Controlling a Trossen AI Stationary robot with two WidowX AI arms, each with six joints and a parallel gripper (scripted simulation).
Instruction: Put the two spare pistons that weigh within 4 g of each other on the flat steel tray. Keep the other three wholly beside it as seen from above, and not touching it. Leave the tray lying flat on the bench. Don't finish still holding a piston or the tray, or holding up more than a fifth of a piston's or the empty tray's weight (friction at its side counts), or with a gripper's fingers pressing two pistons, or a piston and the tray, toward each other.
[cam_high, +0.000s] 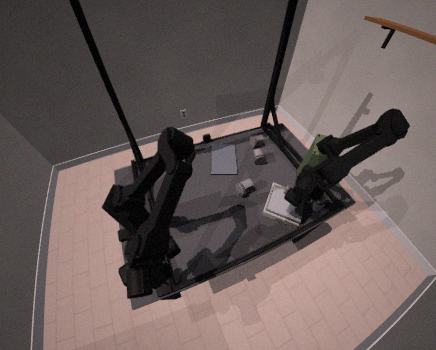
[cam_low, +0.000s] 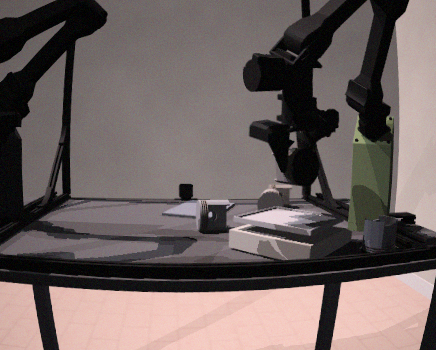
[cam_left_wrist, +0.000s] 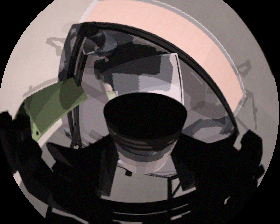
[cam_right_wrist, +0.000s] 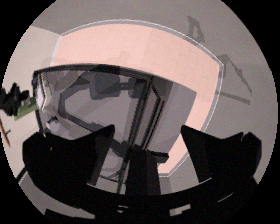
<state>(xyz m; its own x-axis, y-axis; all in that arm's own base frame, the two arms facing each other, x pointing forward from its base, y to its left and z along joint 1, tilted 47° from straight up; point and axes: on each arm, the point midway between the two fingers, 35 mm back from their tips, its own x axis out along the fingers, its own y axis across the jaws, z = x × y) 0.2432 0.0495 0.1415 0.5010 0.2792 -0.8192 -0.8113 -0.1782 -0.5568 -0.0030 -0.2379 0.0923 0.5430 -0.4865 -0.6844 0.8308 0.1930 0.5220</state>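
Right now my left hand is 14 cm above the white scale pan. Also, from my left hand: flat grey steel tray (41 cm behind, 17 cm to the right, 19 cm below); piston (46 cm behind, 7 cm to the left, 15 cm below).
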